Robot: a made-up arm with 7 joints. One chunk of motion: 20 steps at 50 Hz.
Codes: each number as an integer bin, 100 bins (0 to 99) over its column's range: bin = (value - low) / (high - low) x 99, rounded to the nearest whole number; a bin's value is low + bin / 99 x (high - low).
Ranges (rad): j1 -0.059..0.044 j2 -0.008..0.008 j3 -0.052..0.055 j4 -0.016..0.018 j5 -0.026..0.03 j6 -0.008..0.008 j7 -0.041..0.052
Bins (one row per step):
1: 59 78 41 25 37 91 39
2: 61 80 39 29 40 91 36
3: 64 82 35 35 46 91 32
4: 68 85 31 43 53 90 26
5: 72 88 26 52 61 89 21
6: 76 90 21 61 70 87 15
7: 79 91 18 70 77 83 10
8: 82 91 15 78 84 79 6
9: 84 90 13 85 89 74 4
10: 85 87 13 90 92 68 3
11: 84 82 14 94 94 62 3
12: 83 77 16 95 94 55 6
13: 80 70 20 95 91 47 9
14: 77 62 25 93 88 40 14
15: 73 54 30 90 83 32 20
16: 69 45 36 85 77 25 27
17: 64 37 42 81 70 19 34
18: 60 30 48 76 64 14 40
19: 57 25 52 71 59 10 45
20: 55 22 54 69 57 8 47
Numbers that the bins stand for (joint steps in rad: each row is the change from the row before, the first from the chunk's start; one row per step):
1: 0.00238 0.00461 -0.00769 -0.00741 -0.00507 0.00671 -0.00436
2: 0.00446 0.00493 -0.00985 -0.00604 -0.00337 0.00671 -0.00718
3: 0.00759 0.00525 -0.01417 -0.00398 0.00002 0.00671 -0.01094
4: 0.01175 0.00574 -0.01849 -0.00123 0.00398 0.00655 -0.01658
5: 0.01591 0.00622 -0.02390 0.00186 0.00851 0.00638 -0.02127
6: 0.02007 0.00655 -0.02930 0.00495 0.01360 0.00606 -0.02691
7: 0.02319 0.00671 -0.03255 0.00804 0.01756 0.00541 -0.03161
8: 0.02631 0.00671 -0.03579 0.01079 0.02152 0.00477 -0.03536
9: 0.02839 0.00655 -0.03795 0.01319 0.02434 0.00396 -0.03724
10: 0.02943 0.00606 -0.03795 0.01491 0.02604 0.00299 -0.03818
11: 0.02839 0.00525 -0.03687 0.01628 0.02717 0.00202 -0.03818
12: 0.02735 0.00444 -0.03471 0.01663 0.02717 0.00089 -0.03536
13: 0.02423 0.00331 -0.03038 0.01663 0.02547 -0.00040 -0.03255
14: 0.02111 0.00202 -0.02498 0.01594 0.02378 -0.00154 -0.02785
15: 0.01695 0.00073 -0.01958 0.01491 0.02095 -0.00283 -0.02221
16: 0.01279 -0.00073 -0.01309 0.01319 0.01756 -0.00396 -0.01564
17: 0.00759 -0.00202 -0.00661 0.01182 0.01360 -0.00493 -0.00906
18: 0.00342 -0.00315 -0.00012 0.01010 0.01020 -0.00574 -0.00342
19: 0.00030 -0.00396 0.00420 0.00838 0.00737 -0.00638 0.00127
20: -0.00178 -0.00444 0.00636 0.00770 0.00624 -0.00671 0.00315

